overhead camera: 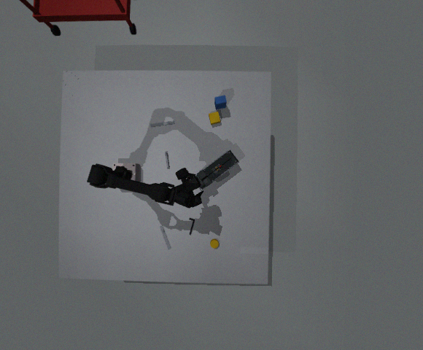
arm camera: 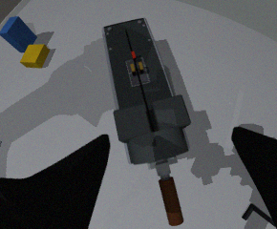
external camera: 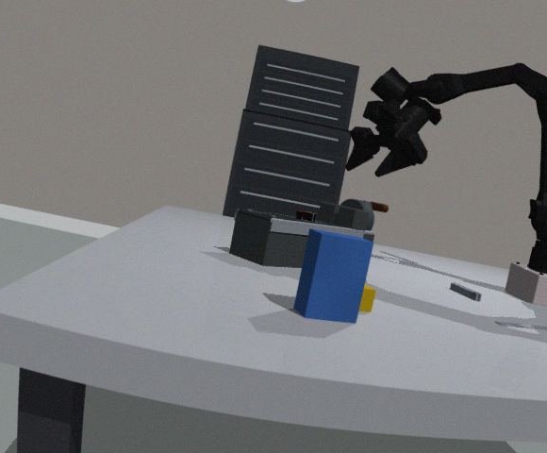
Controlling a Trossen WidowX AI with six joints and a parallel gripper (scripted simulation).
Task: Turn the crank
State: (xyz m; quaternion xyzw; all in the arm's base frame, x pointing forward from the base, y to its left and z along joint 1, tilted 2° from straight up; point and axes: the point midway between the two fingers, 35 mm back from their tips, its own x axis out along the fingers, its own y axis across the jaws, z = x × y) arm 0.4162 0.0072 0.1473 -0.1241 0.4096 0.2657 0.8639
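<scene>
Right now my gripper tip is 60 mm above the brown crank handle, 50 mm past it and 40 mm to the left of it. Also, from my gripper tip: red pointer (110 mm to the left, 100 mm below, 100 mm ahead); then black hex key (260 mm to the right, 180 mm below, 20 mm behind); then yellow block (390 mm to the left, 170 mm below, 20 mm ahead).
</scene>
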